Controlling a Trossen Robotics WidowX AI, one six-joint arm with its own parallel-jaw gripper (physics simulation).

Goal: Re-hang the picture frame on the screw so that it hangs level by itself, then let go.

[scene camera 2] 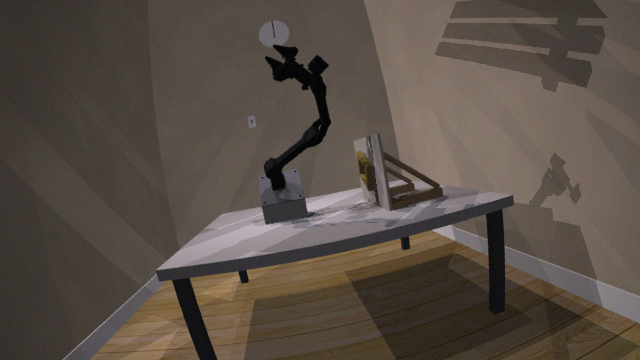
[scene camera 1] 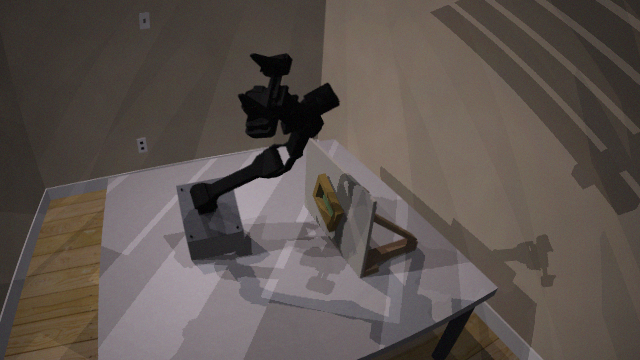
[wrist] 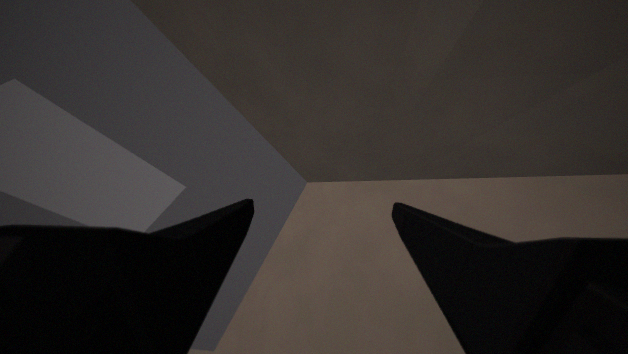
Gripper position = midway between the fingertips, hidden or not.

My gripper [scene camera 1: 245, 73] is open, holding nothing. Further things: a picture frame [scene camera 1: 327, 202] and a white wall panel [scene camera 2: 371, 146].
My gripper shows as well in scene camera 2 [scene camera 2: 269, 50] and in the wrist view [wrist: 323, 207]. The wrist view misses the picture frame: it is out of frame.
